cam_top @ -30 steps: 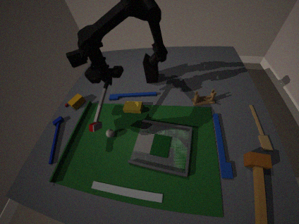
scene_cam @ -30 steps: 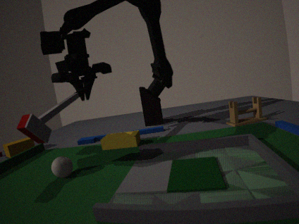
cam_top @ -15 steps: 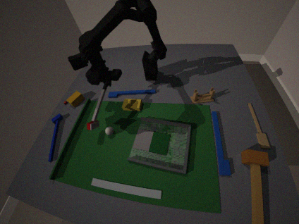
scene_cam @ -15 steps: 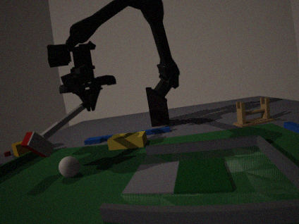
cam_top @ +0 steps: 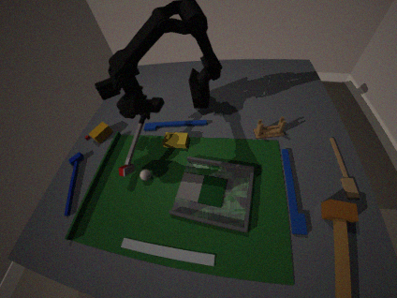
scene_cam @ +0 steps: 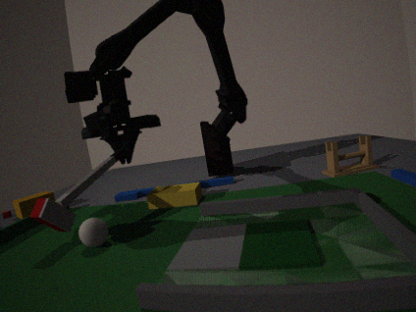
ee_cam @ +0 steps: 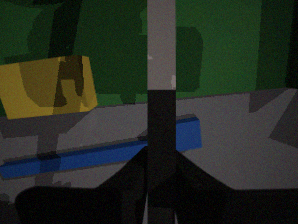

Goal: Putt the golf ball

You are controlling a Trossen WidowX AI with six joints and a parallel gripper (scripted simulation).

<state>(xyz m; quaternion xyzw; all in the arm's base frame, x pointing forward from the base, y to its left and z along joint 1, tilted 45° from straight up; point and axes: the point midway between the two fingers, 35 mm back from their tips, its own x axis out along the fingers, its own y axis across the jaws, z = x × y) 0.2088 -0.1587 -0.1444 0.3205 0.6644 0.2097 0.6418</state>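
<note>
Right now the red putter is 12 cm ahead of my gripper tip and 1 cm to the right of it. The rest, counted from my gripper tip: white strip: 47 cm ahead, 15 cm to the left, 9 cm below; white golf ball: 23 cm ahead, 7 cm below, 3 cm to the left; wooden stand: 51 cm to the left, 6 cm below.
</note>
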